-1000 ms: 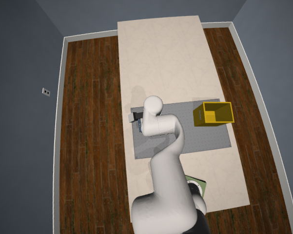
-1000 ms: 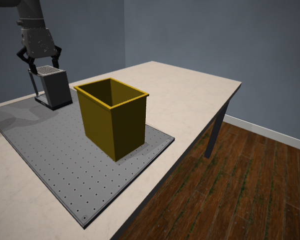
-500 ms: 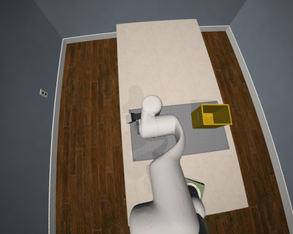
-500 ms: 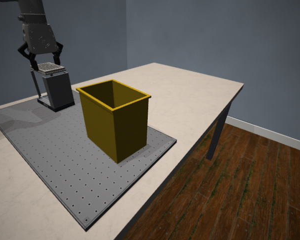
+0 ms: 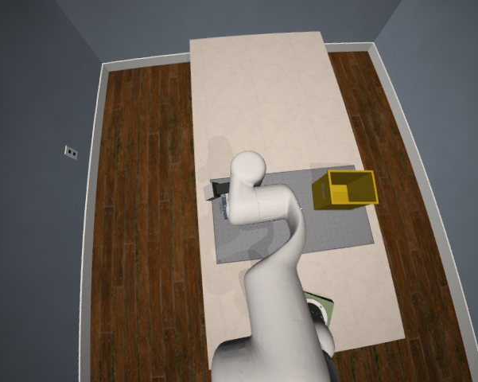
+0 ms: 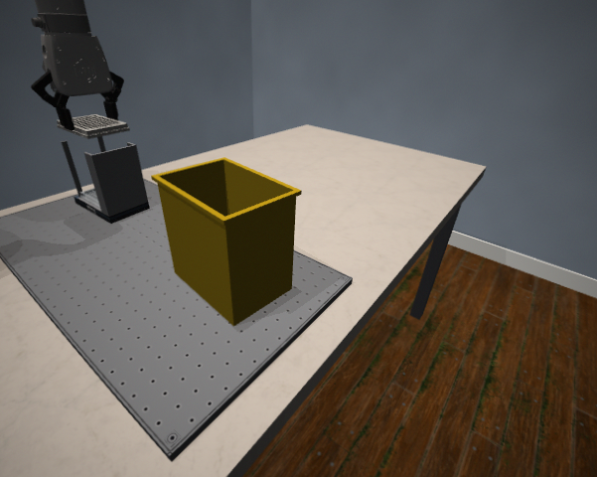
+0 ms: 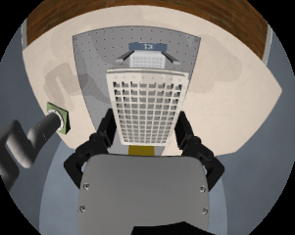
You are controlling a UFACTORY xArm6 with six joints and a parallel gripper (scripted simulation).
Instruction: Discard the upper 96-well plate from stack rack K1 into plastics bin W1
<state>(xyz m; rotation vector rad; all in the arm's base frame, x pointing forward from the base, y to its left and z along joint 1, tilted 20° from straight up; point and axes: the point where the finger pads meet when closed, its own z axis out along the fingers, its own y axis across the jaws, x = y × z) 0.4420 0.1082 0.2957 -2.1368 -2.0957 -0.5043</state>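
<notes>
The yellow plastics bin W1 is 2 cm behind my hand, 41 cm to the right of it and 11 cm below it. Round my hand: white 96-well plate: 1 cm below.
</notes>
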